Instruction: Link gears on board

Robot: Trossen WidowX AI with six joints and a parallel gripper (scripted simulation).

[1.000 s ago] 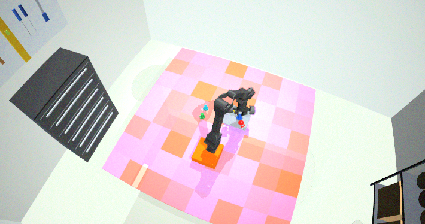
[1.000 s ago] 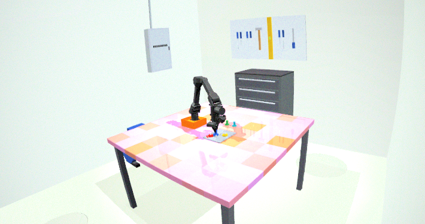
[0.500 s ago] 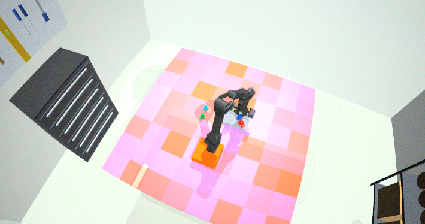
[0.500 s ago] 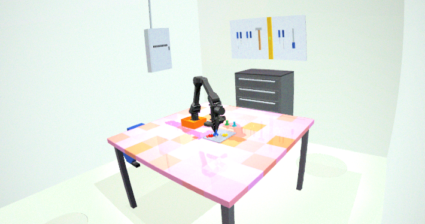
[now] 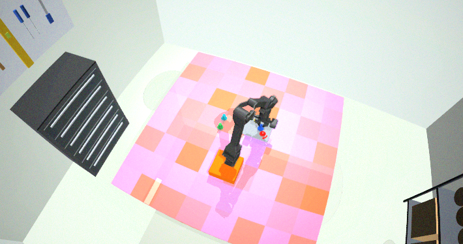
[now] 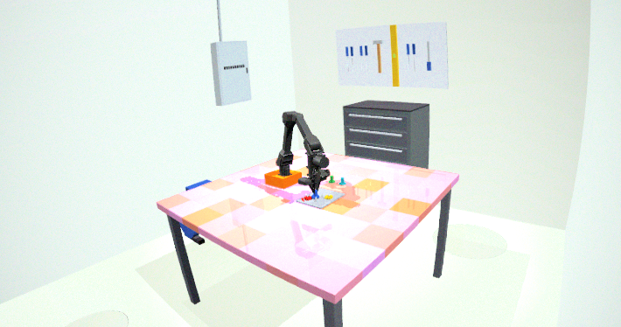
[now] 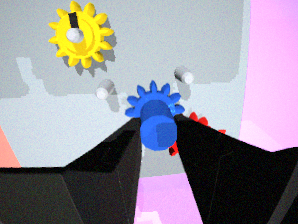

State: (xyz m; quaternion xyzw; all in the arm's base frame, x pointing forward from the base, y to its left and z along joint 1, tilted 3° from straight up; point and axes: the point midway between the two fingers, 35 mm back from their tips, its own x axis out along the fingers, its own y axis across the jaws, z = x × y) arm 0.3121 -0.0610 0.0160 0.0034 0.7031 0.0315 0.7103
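Right now the blue gear is 1 cm below my gripper tip. From my gripper tip the other things lie so: cyan gear (25 cm to the left, 3 cm below, 3 cm behind); yellow gear (5 cm to the left, 5 cm ahead, 3 cm below); red gear (3 cm to the right, 3 cm below, 3 cm behind).
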